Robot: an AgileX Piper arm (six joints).
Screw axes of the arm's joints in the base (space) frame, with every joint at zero. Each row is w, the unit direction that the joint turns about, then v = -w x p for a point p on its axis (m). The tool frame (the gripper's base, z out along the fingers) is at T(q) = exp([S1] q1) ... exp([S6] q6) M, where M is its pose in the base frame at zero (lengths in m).
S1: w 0 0 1 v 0 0 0
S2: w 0 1 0 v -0.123 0 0
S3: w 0 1 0 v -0.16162 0 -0.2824
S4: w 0.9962 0 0.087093 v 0 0.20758 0
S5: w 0 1 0 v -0.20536 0 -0.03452
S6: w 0.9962 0 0.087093 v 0 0.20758 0
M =
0.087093 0 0.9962 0.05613
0 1 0 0
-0.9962 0 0.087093 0.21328
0 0 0 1
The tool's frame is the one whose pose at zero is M.
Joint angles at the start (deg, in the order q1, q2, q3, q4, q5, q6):
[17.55, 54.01, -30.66, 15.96, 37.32, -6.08]
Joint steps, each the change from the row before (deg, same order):
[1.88, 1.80, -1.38, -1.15, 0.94, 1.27]
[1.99, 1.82, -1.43, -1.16, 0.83, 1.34]
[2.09, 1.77, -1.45, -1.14, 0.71, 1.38]
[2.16, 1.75, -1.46, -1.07, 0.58, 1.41]
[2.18, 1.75, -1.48, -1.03, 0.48, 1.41]
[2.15, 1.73, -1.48, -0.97, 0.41, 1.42]
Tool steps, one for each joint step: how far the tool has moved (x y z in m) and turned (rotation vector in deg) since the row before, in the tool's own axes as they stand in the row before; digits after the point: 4 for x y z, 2 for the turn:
[-0.0041, 0.0048, 0.0030, -0.37, 1.79, -1.10]
[-0.0045, 0.0053, 0.0031, -0.34, 1.65, -1.15]
[-0.0047, 0.0059, 0.0029, -0.33, 1.45, -1.21]
[-0.0048, 0.0064, 0.0030, -0.35, 1.28, -1.21]
[-0.0050, 0.0068, 0.0030, -0.33, 1.13, -1.21]
[-0.0050, 0.0071, 0.0030, -0.32, 1.01, -1.15]

